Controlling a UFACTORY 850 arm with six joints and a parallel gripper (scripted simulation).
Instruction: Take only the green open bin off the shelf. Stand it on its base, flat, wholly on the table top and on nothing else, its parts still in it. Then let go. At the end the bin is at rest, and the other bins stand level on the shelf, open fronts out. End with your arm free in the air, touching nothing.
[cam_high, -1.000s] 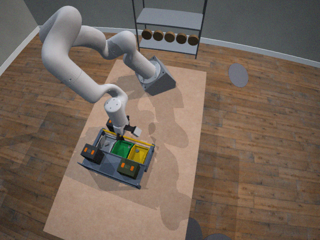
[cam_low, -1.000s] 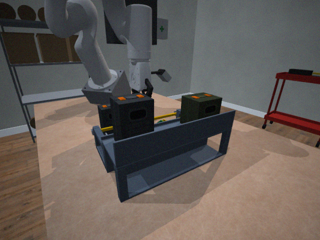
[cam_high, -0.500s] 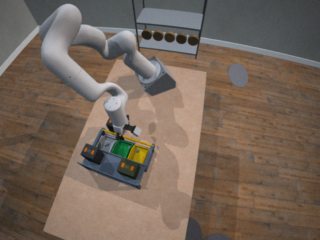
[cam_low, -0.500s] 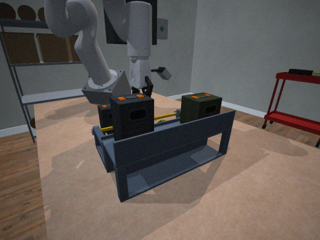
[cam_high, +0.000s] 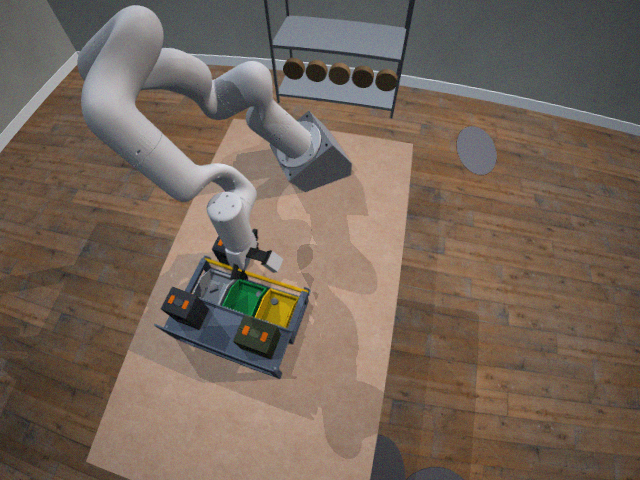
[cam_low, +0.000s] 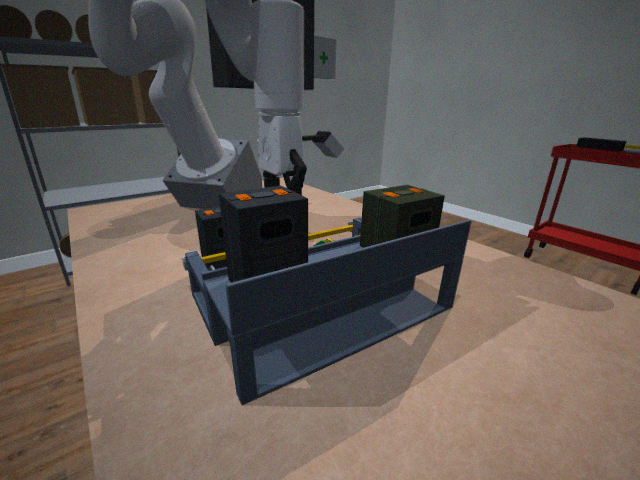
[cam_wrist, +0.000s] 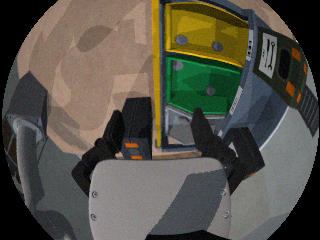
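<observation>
My hand is 90 mm above the thin yellow bar. Round my hand: yellow bin (130 mm ahead, 110 mm below, 80 mm to the left); then green bin (110 mm below, 100 mm ahead, 30 mm to the right).
</observation>
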